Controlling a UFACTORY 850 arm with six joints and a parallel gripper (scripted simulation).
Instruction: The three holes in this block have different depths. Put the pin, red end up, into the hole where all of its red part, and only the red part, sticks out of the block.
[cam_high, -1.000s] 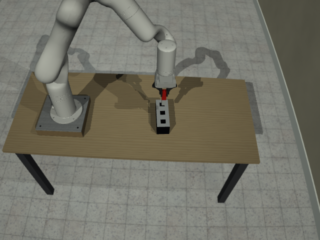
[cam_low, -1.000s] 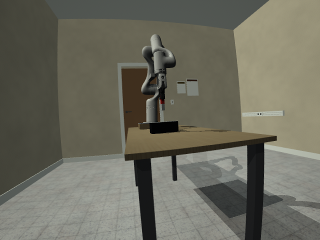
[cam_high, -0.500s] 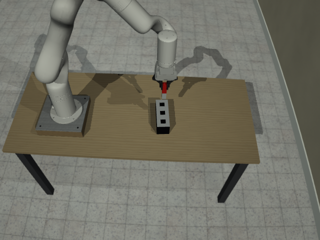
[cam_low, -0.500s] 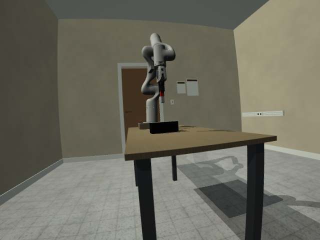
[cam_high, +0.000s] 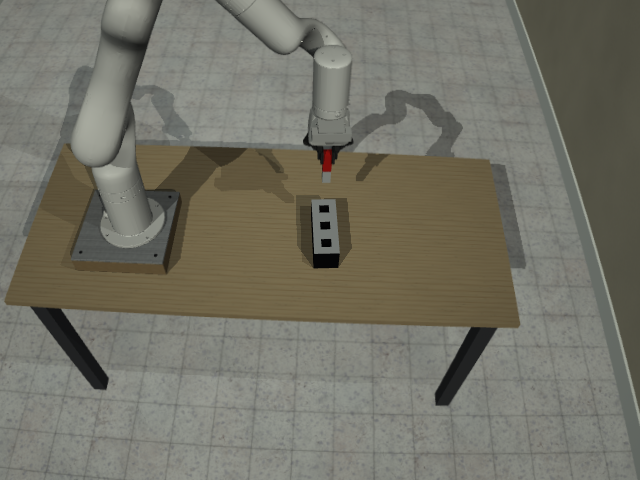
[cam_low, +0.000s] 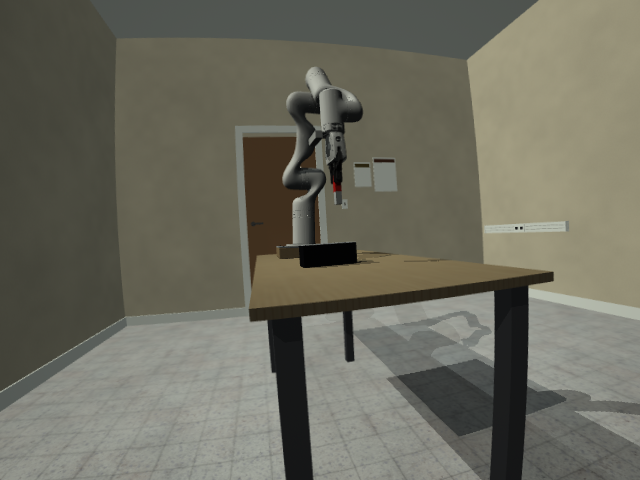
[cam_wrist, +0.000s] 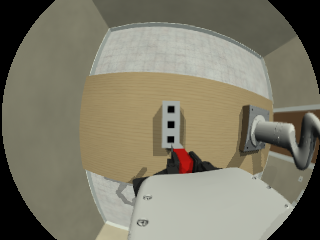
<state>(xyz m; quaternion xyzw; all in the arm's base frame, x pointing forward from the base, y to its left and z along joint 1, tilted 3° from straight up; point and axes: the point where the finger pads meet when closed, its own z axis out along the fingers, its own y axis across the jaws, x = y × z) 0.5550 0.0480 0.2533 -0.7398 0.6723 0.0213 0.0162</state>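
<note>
The black block lies 270 mm below my hand, 50 mm to the right of it and 10 mm ahead of it. The rest, counted from my hand: pin 20 mm below.
</note>
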